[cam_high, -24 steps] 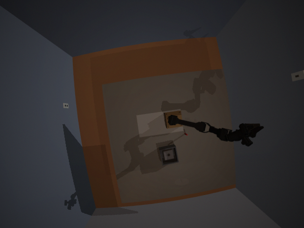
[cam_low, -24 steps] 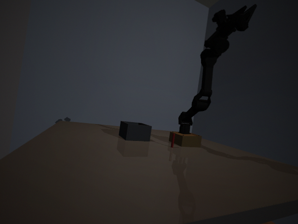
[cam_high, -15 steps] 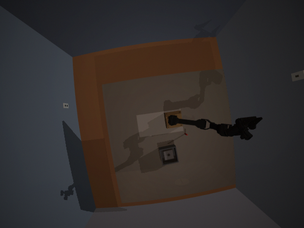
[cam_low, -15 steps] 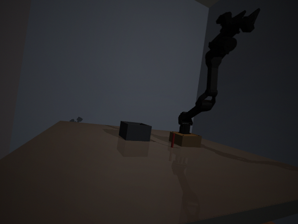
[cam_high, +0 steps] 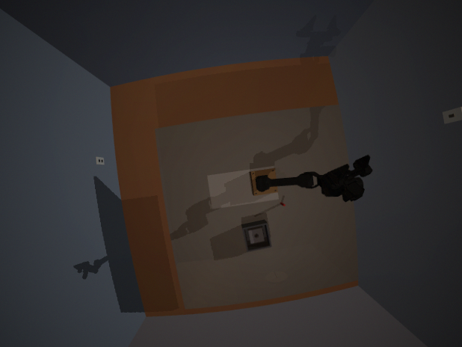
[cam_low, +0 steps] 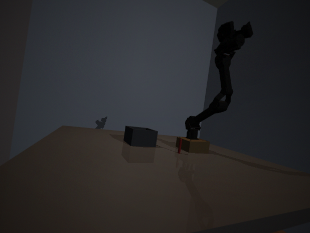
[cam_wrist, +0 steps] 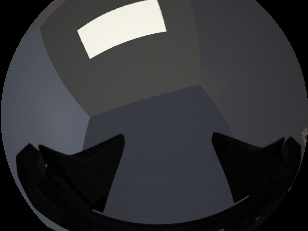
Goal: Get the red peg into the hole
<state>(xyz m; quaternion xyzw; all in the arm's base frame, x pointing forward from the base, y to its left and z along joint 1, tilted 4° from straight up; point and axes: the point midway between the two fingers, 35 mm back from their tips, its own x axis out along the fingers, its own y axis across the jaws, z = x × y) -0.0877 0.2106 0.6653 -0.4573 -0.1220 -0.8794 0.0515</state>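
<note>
Now: gripper tip 730 mm above the red peg, 230 mm short of it and 90 mm to the left of it. Round my gripper tip: dark box (740 mm below, 410 mm ahead, 290 mm to the right); plate (720 mm below, 410 mm ahead, 290 mm to the right).
</note>
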